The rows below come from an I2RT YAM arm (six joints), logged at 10 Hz.
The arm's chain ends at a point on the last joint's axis. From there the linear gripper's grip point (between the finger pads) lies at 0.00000 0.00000 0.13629 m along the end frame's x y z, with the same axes.
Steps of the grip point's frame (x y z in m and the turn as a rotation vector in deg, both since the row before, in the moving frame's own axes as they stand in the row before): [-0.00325 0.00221 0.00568 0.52 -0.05 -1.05]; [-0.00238 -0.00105 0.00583 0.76 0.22 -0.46]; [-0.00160 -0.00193 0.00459 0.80 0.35 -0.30]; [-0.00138 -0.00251 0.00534 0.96 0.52 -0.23]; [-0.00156 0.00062 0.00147 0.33 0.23 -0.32]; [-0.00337 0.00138 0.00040 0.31 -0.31 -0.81]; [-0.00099 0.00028 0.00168 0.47 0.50 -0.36]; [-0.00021 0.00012 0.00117 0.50 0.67 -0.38]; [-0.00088 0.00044 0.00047 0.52 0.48 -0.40]
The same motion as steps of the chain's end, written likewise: [-0.00312 0.00345 0.00569 0.52 -0.05 -1.05]; [-0.00290 0.00076 0.00584 0.76 0.22 -0.46]; [-0.00243 -0.00002 0.00461 0.80 0.35 -0.30]; [-0.00261 -0.00022 0.00536 0.96 0.52 -0.23]; [-0.00210 0.00141 0.00147 0.33 0.23 -0.32]; [-0.00263 0.00211 0.00040 0.31 -0.31 -0.81]; [-0.00218 0.00140 0.00169 0.47 0.50 -0.36]; [-0.00180 0.00131 0.00118 0.50 0.67 -0.38]; [-0.00202 0.00168 0.00048 0.52 0.48 -0.40]
